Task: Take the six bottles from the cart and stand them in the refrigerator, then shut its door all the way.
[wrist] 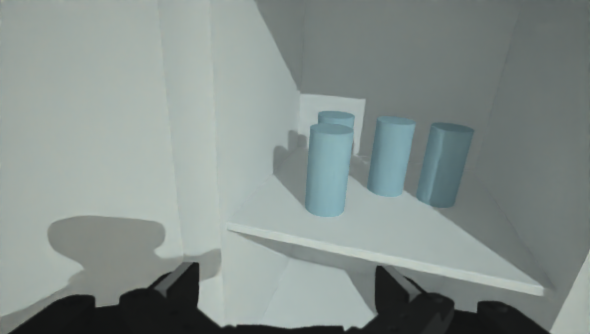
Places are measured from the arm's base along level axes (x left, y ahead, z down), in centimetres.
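Where they show: gripper, fingertip midpoint: (287, 283).
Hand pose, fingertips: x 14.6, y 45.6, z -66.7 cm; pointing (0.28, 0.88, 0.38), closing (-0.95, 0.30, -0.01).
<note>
Each offset is from my fingertips to the top centre of the thing. Level surfaces: height alone.
Several blue bottles stand upright on a white shelf {dz +15.8 cm} (380, 240) inside the refrigerator in the wrist view. The front left bottle {dy +36.7, dx +4.4, dz +1.5 cm} (328, 172) stands nearest the shelf's front edge. Another bottle {dy +48.0, dx +5.6, dz +1.5 cm} (336, 118) is behind it, mostly hidden by it. A third bottle {dy +48.7, dx -5.6, dz +1.5 cm} (391, 157) stands to the right, and a fourth bottle {dy +47.9, dx -15.1, dz +1.5 cm} (445, 166) stands farthest right, partly in shadow. My gripper (287, 283) is open and empty, in front of and below the shelf edge in the view, apart from the bottles. The cart does not show.
The refrigerator's left inner wall (250, 115) and right inner wall (545, 125) flank the shelf. A pale upright panel (85, 110) fills the left of the view, with a dark shadow on it. Below the shelf is a lower compartment (315, 295).
</note>
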